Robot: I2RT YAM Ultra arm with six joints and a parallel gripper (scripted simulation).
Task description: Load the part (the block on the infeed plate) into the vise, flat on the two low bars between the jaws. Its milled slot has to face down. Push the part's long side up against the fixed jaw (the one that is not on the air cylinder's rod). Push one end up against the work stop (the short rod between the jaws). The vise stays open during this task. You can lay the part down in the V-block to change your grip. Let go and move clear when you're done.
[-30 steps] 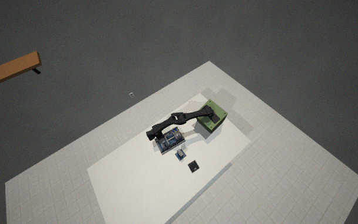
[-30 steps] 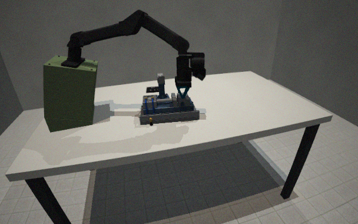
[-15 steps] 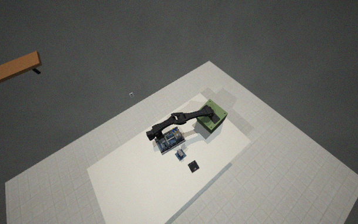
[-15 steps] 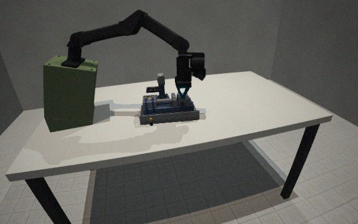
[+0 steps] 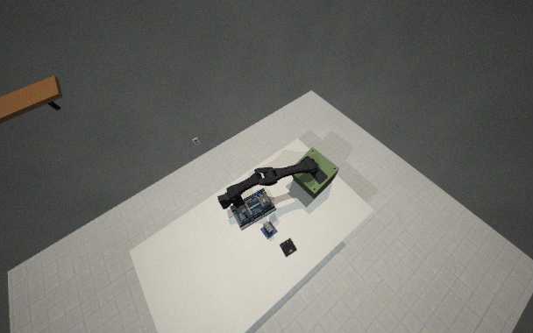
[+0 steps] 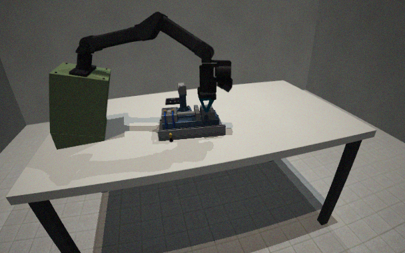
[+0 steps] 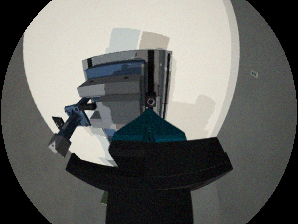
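Now: hand 4 cm to the right of the grey block part and 3 cm above it. From my hand the other things lie so: cylinder rod (8 cm behind, 7 cm to the left, 4 cm below); then air cylinder (16 cm behind, 8 cm to the left, 4 cm below); then vise (7 cm to the left, 7 cm below, 6 cm behind).
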